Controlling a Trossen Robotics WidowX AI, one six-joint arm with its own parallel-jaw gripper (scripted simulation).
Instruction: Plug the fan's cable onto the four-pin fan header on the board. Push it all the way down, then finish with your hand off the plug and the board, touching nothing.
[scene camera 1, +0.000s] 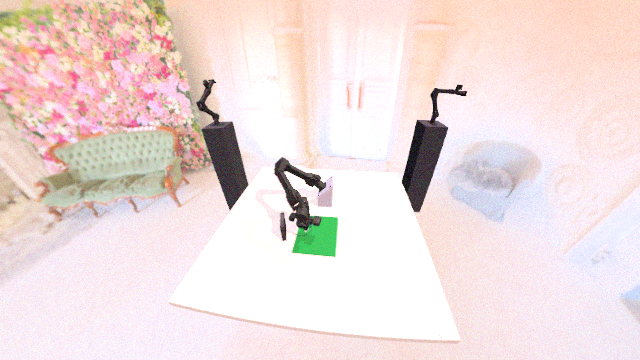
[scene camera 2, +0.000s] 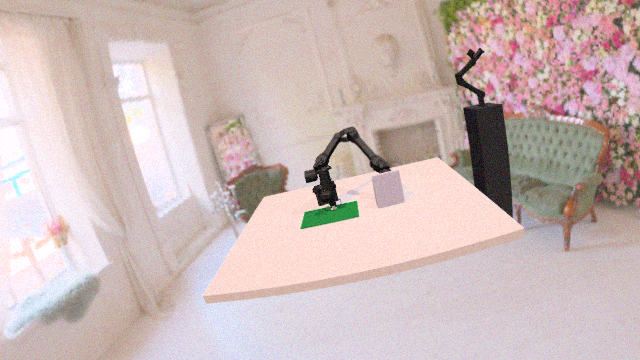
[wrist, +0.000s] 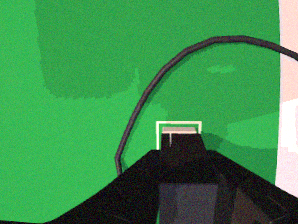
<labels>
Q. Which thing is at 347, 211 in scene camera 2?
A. A green board.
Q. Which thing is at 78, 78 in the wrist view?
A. A green board.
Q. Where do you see a green board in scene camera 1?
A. At 322, 240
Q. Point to my gripper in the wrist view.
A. At 182, 159
</labels>
